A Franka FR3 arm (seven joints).
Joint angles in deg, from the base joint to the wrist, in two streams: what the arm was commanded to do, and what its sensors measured. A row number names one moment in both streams.
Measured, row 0:
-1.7, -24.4, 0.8, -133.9, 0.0, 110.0, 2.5
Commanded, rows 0 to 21:
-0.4, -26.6, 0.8, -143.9, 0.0, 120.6, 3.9
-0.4, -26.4, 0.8, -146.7, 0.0, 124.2, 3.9
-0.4, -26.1, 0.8, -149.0, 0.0, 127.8, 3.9
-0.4, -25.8, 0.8, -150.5, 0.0, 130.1, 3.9
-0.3, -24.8, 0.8, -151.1, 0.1, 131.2, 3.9
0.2, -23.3, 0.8, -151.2, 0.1, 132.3, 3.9
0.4, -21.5, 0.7, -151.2, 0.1, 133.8, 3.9
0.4, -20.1, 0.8, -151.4, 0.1, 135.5, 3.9
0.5, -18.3, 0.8, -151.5, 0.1, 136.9, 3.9
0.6, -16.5, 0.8, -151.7, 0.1, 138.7, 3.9
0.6, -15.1, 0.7, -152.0, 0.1, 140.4, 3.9
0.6, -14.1, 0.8, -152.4, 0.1, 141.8, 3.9
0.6, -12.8, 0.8, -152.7, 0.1, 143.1, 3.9
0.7, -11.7, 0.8, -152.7, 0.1, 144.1, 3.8
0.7, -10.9, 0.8, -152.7, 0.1, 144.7, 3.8
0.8, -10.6, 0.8, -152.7, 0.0, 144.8, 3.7
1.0, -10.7, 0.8, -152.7, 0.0, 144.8, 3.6
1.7, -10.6, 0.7, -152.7, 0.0, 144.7, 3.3
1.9, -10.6, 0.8, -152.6, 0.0, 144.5, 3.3
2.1, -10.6, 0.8, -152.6, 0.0, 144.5, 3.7
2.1, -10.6, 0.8, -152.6, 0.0, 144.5, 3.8
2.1, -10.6, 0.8, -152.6, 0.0, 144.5, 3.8
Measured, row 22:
1.3, -10.2, 1.1, -152.0, 0.0, 143.5, 3.0
